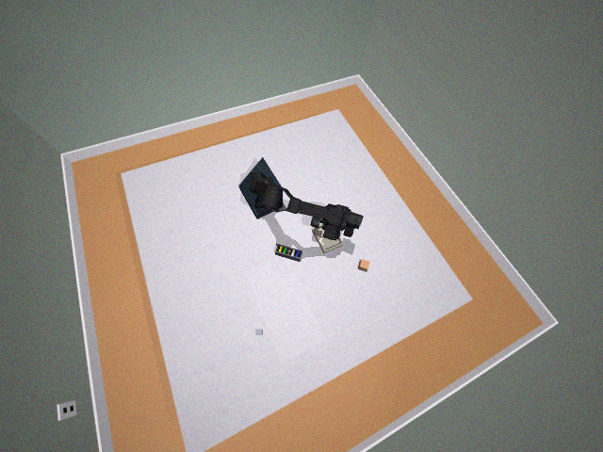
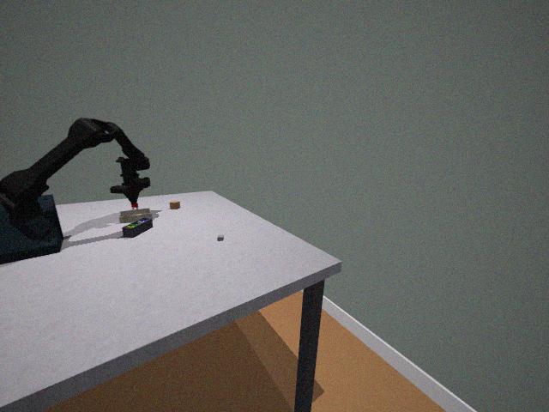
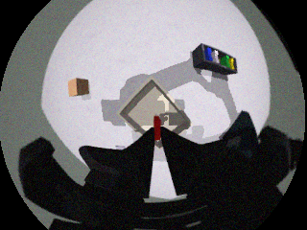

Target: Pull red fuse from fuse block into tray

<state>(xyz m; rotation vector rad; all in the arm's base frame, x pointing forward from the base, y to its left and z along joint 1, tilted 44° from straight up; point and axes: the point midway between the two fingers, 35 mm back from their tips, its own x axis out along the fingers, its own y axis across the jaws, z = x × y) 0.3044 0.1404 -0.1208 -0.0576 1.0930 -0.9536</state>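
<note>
My gripper tip is 1 cm above the red fuse. The rest, counted from my gripper tip: cream tray 7 cm below.
</note>
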